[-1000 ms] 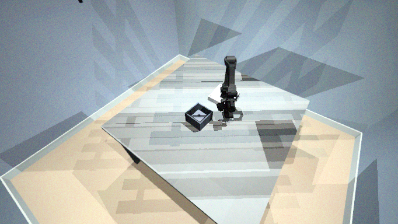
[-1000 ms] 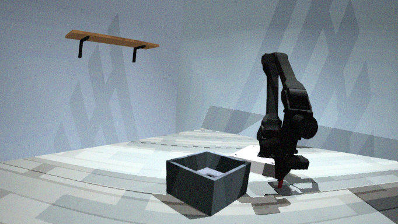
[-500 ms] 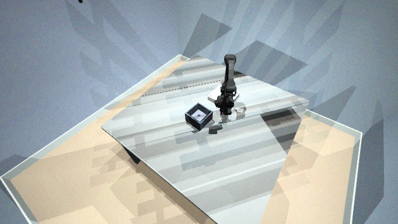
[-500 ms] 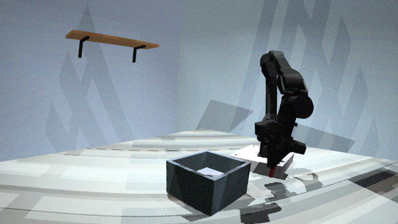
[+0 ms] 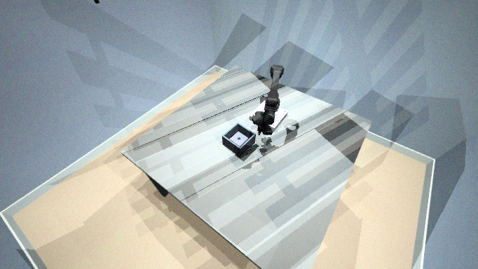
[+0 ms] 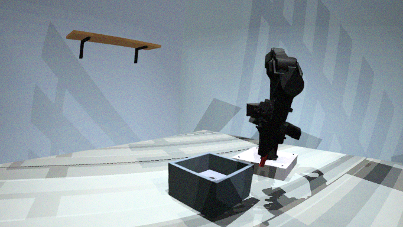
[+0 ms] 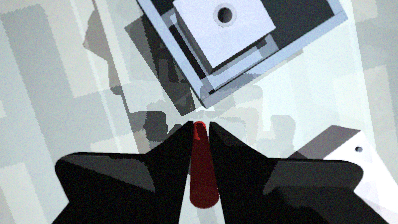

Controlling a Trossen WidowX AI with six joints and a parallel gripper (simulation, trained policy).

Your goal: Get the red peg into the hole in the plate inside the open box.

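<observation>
The pale plate is 6 cm ahead of my gripper tip, 11 cm to the right of it and 8 cm below it. Round my gripper tip: red peg (1 cm behind, 1 cm to the left, 1 cm above); then dark box (6 cm ahead, 11 cm to the right, 10 cm below).
</observation>
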